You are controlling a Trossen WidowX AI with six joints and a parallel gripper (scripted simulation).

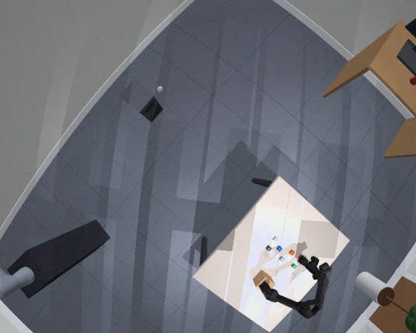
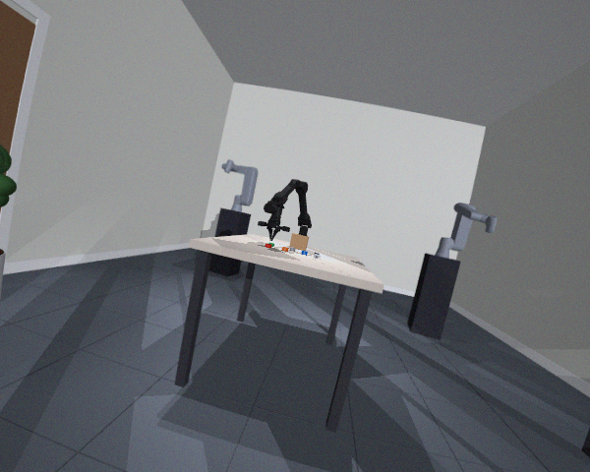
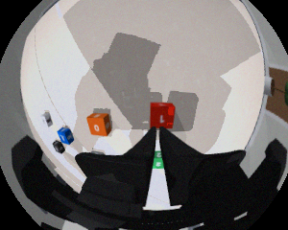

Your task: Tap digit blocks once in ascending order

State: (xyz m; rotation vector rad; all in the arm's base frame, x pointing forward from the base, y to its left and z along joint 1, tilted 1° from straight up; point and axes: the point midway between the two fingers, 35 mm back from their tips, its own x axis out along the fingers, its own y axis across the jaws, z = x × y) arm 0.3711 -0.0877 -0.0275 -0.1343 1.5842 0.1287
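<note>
Now: the red block 10 mm ahead of my gripper tip, 10 mm to the right of it and 30 mm below it. Round my gripper tip: orange block 30 mm behind, 90 mm to the left, 30 mm below; grey block 130 mm behind, 100 mm to the left, 30 mm below; green block 90 mm behind, 20 mm to the right, 30 mm below.
</note>
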